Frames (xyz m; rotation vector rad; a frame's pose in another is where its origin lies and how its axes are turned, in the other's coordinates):
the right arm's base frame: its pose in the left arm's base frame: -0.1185 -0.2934 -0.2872 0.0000 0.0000 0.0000
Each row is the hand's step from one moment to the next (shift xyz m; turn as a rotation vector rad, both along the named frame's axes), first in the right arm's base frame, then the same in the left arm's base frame.
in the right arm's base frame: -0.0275 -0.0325 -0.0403 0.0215 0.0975 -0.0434
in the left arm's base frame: -0.0275 -0.0325 -0.0403 0.0215 0.0975 -0.0434
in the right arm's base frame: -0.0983 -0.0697 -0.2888 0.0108 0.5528 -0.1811
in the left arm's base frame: -0.0983 -0.0697 -0.2888 0.0108 0.5528 -0.1811
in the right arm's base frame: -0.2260 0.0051 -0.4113 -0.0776 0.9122 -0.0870
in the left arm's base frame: -0.2260 0.0051 -0.4113 -0.0776 0.9122 -0.0870
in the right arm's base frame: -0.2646 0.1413 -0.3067 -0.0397 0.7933 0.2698
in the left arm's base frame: -0.2646 0.1413 -0.3067 -0.0397 0.7933 0.2698
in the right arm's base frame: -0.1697 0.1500 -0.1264 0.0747 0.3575 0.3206
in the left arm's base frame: -0.1697 0.1500 -0.1264 0.0747 0.3575 0.3206
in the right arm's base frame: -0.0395 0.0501 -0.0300 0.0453 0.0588 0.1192
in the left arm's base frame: -0.0395 0.0501 -0.0300 0.0453 0.0588 0.1192
